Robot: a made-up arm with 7 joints.
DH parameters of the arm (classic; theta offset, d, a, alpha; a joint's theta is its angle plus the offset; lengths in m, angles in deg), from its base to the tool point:
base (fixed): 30.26 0 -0.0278 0
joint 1: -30.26 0.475 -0.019 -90
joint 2: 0 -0.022 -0.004 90
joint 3: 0 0.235 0.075 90
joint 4: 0 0.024 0.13 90
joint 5: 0 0.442 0.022 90
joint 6: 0 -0.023 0.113 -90
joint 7: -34.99 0 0.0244 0
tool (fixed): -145.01 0.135 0 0
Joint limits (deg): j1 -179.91..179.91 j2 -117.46..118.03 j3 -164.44..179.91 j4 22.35..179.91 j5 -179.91..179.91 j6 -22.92..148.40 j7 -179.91..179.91
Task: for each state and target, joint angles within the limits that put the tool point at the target. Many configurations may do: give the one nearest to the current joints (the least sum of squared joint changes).
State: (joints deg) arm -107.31 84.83 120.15 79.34 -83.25 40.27 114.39
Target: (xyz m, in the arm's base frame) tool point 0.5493 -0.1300 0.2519
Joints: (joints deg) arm -105.78 82.57 75.37 47.47 -78.00 57.29 116.94
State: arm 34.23 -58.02 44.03 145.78 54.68 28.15 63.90
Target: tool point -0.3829 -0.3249 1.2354
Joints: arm 45.33 -49.84 37.60 148.12 58.28 18.99 65.30
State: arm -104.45 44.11 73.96 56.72 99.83 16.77 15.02
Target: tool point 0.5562 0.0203 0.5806
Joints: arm -106.49 63.02 119.51 48.48 110.07 14.62 15.59
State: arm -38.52 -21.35 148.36 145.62 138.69 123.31 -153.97
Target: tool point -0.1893 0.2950 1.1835
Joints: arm -52.31 -8.68 139.88 140.07 144.59 108.41 -153.31
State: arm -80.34 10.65 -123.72 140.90 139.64 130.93 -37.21
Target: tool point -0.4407 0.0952 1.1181
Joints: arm -78.50 -2.71 -124.00 116.12 133.59 127.50 -36.97
